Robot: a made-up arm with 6 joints. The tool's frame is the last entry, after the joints. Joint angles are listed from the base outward.
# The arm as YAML. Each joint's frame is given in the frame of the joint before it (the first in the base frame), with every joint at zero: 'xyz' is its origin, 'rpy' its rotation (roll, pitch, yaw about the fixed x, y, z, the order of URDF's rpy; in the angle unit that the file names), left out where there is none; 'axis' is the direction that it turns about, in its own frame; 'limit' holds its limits. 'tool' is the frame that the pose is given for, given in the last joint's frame.
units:
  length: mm
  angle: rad
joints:
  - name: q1
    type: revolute
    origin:
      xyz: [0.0, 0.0, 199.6]
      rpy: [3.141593, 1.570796, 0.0]
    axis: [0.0, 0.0, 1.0]
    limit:
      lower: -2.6
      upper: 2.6
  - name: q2
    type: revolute
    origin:
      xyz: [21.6, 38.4, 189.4]
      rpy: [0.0, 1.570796, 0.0]
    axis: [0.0, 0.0, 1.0]
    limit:
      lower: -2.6
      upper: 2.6
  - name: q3
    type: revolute
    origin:
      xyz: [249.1, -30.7, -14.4]
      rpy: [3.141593, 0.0, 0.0]
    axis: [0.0, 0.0, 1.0]
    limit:
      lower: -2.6
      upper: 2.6
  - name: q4
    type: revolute
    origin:
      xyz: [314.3, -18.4, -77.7]
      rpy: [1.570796, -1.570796, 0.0]
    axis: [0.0, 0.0, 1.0]
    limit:
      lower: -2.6
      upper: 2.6
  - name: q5
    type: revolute
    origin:
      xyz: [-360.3, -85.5, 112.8]
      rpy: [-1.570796, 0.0, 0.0]
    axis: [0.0, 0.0, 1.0]
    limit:
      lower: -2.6
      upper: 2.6
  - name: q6
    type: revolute
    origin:
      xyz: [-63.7, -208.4, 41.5]
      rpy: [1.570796, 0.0, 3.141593]
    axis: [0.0, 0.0, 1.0]
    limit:
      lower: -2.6
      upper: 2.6
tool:
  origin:
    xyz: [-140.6, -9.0, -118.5]
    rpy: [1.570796, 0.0, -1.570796]
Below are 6 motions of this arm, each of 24 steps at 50 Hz.
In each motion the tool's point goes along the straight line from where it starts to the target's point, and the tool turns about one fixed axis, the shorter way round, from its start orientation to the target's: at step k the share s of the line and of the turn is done. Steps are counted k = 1, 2, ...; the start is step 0. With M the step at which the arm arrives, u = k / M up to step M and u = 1 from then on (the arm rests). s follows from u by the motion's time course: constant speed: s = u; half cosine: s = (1 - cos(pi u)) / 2; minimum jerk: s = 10 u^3 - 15 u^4 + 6 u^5.
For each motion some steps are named. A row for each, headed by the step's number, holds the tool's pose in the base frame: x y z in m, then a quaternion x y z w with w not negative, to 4 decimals.
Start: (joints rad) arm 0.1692 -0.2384 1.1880 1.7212 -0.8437 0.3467
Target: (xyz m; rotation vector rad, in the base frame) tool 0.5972 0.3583 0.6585 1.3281 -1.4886 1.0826
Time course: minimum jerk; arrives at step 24
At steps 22, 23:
22: 0.5970 0.3608 0.6559 0.5306 -0.5930 0.4343 0.4221
23: 0.5972 0.3586 0.6582 0.5304 -0.5943 0.4326 0.4222

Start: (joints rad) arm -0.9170 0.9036 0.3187 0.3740 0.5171 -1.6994
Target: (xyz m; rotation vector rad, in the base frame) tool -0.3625 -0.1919 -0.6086 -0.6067 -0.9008 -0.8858
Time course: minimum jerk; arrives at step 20
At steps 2, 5, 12, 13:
2: 0.0034 -0.1783 -0.6314 -0.1607 -0.6643 -0.3200 0.6561
5: -0.0317 -0.1796 -0.6292 -0.1729 -0.6428 -0.3299 0.6694
12: -0.2454 -0.1876 -0.6159 -0.2436 -0.5000 -0.3834 0.7373
13: -0.2757 -0.1887 -0.6140 -0.2531 -0.4783 -0.3900 0.7450

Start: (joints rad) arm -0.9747 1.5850 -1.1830 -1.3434 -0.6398 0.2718
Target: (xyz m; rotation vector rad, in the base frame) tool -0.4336 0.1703 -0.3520 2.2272 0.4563 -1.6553
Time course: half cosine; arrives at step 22
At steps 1, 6, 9, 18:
1: -0.1804 0.3324 0.1793 -0.6245 -0.1937 0.6609 0.3683
6: -0.2230 0.3051 0.0898 -0.6669 -0.1922 0.6621 0.2825
9: -0.2705 0.2747 -0.0098 -0.7070 -0.1886 0.6564 0.1838
18: -0.4134 0.1832 -0.3096 0.7776 0.1649 -0.5945 0.1211

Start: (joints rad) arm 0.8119 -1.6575 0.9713 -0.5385 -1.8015 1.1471
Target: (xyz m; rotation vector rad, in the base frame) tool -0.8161 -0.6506 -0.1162 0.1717 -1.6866 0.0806
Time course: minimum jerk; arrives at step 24
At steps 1, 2, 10, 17, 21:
1: -0.3246 -0.3396 -0.5392 0.1894 -0.9539 -0.0898 0.2150
2: -0.3267 -0.3410 -0.5373 0.1890 -0.9535 -0.0893 0.2172
10: -0.4947 -0.4473 -0.3927 0.1546 -0.9096 -0.0474 0.3828
17: -0.7412 -0.6032 -0.1806 0.0954 -0.7926 0.0163 0.6021
21: -0.8082 -0.6456 -0.1230 0.0780 -0.7508 0.0336 0.6550

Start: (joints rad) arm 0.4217 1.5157 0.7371 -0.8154 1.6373 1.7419
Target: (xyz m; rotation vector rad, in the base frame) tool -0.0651 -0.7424 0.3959 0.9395 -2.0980 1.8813
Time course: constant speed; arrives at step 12
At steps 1, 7, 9, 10, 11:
1: 0.0021 -0.7572 0.2911 0.3568 -0.7517 0.5542 0.0233
7: -0.0346 -0.7491 0.3483 0.3346 -0.7268 0.5971 0.0573
9: -0.0468 -0.7464 0.3673 0.3269 -0.7178 0.6109 0.0686
10: -0.0529 -0.7451 0.3768 0.3230 -0.7132 0.6177 0.0742
11: -0.0590 -0.7437 0.3864 0.3191 -0.7085 0.6244 0.0799

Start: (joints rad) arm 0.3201 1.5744 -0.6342 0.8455 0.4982 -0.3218
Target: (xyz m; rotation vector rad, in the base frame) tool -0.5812 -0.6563 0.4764 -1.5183 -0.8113 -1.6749
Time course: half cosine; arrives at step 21
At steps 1, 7, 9, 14, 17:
1: -0.7200 -0.4354 0.1641 -0.6254 -0.1478 -0.7366 0.2106
7: -0.6859 -0.4897 0.2408 -0.6200 -0.1901 -0.7193 0.2492
9: -0.6665 -0.5205 0.2844 -0.6159 -0.2138 -0.7083 0.2707
14: -0.6161 -0.6008 0.3979 -0.6019 -0.2743 -0.6758 0.3253
17: -0.5933 -0.6370 0.4491 -0.5940 -0.3009 -0.6594 0.3491

